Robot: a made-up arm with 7 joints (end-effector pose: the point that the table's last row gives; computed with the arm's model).
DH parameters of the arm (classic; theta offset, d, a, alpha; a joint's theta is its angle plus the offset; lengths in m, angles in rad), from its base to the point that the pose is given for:
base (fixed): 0.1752 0 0.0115 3.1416
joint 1: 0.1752 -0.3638 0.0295 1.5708
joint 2: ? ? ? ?
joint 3: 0 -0.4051 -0.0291 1.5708
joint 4: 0 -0.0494 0.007 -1.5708
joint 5: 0 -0.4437 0.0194 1.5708
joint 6: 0 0.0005 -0.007 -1.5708
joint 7: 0.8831 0 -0.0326 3.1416
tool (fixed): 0.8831 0.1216 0 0
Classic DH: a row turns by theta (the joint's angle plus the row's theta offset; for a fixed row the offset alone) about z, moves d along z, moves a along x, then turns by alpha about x.
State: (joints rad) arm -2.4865 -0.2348 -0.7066 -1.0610 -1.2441 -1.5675 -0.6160
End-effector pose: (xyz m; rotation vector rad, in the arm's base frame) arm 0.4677 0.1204 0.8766 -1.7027 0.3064 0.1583
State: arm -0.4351 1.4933 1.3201 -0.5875 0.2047 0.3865 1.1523
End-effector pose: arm 0.7535 0.6182 0.5143 -1.5951 -0.1274 -1.6809
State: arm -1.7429 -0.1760 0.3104 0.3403 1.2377 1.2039 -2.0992
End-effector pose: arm 0.2312 0.0306 1.2445 1.1833 1.0403 1.8190
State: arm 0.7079 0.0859 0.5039 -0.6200 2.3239 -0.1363 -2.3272
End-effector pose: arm -0.0449 0.2527 1.2441 -0.3942 -0.3116 -1.2009
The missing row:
joint 2: 0 -0.0032 0.0199 -1.5708
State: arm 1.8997 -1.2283 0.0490 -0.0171 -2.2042 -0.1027 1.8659
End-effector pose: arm 0.2705 0.8642 0.6509 -1.1199 -0.6679 -1.3486
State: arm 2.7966 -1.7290 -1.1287 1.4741 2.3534 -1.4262 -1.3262
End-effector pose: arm 0.4816 -0.2269 0.4623 0.6355 -2.0050 0.7637
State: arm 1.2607 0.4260 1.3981 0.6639 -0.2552 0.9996 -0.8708
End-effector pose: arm -0.2351 -0.5022 1.0374 2.0108 0.0118 -1.2930
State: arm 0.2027 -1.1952 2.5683 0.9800 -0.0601 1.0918 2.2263
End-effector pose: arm -0.6395 -0.0818 0.2137 1.1872 2.4637 -0.6845
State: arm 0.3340 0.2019 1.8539 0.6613 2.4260 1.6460 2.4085
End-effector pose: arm 0.0150 -0.1074 1.1681 -0.9191 -0.6167 -0.9033
